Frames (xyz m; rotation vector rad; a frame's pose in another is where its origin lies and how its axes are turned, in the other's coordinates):
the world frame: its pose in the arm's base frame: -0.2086 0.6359 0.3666 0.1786 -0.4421 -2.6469
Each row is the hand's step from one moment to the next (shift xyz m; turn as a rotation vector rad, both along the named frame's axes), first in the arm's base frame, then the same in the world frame.
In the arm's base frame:
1: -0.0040 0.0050 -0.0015 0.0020 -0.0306 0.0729
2: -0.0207 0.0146 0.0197 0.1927 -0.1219 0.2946
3: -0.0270 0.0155 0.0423 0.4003 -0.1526 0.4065
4: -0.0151 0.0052 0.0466 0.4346 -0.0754 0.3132
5: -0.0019 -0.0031 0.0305 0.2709 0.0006 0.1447
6: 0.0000 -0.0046 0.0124 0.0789 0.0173 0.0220
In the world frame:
1: 0.0014 -0.0064 0.0008 0.0082 0.0513 0.0596
2: 0.0108 -0.0142 0.0266 -0.1322 0.2813 0.2053
3: 0.0149 -0.0100 0.0494 -0.3092 0.4299 0.2613
4: 0.0087 0.0051 0.0482 -0.3697 0.3471 0.1884
5: 0.0015 0.0121 0.0282 -0.2493 0.1590 0.0831
6: 0.0014 0.0081 0.0104 -0.0793 0.0250 0.0100

